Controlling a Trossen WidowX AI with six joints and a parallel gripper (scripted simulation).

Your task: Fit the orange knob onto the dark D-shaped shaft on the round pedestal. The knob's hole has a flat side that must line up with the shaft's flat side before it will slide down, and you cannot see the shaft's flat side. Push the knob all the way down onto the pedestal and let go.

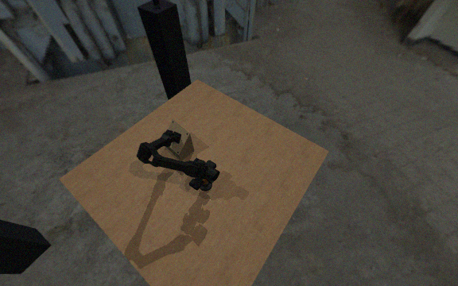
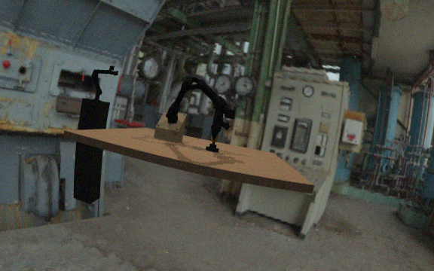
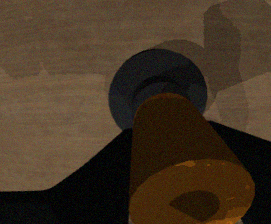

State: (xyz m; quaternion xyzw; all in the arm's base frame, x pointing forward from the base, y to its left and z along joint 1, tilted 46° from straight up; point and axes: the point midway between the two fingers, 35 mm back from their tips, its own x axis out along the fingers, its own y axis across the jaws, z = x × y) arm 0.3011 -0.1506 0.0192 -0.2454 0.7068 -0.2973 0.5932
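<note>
The orange knob lies 20 mm above my gripper tip. Round my gripper tip: dark round pedestal 40 mm below.
</note>
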